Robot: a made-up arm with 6 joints.
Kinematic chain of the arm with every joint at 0, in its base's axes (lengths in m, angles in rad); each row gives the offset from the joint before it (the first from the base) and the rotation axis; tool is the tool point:
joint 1: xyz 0 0 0.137 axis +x
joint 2: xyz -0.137 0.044 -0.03 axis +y
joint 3: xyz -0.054 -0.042 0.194 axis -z
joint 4: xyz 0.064 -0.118 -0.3 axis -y
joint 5: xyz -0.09 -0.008 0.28 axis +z
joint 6: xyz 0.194 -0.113 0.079 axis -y
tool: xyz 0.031 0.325 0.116
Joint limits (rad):
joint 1: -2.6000..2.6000
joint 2: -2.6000..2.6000
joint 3: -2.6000..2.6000
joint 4: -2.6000..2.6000
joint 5: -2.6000..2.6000
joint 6: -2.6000..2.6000
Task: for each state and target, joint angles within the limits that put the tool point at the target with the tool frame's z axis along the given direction. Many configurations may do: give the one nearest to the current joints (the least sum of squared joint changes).
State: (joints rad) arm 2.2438 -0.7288 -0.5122 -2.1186 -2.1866 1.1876
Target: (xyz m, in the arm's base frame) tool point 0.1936 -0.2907 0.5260 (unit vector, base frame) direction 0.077 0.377 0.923
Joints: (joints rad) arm 1.5741 -0.8231 -1.2637 -1.4402 -2.2723 0.7039
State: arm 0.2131 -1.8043 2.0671 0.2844 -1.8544 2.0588
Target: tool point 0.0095 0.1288 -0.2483 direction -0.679 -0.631 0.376
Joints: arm 0.6223 -2.6000 2.1662 -0.1343 -1.3141 1.8359
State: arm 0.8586 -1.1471 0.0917 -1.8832 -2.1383 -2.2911
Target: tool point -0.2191 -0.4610 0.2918 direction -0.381 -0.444 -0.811
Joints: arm 0.5105 -1.6783 -0.3552 -1.4315 -2.3054 -2.2460
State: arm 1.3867 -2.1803 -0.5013 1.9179 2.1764 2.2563
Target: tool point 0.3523 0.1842 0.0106 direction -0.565 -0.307 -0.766
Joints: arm 1.8754 -2.0185 -0.1440 1.4841 1.9990 2.2016
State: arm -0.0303 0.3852 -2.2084 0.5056 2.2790 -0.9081
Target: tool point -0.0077 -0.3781 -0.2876 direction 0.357 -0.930 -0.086
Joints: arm -0.1440 0.8916 -2.2963 0.8926 2.5727 -0.6076
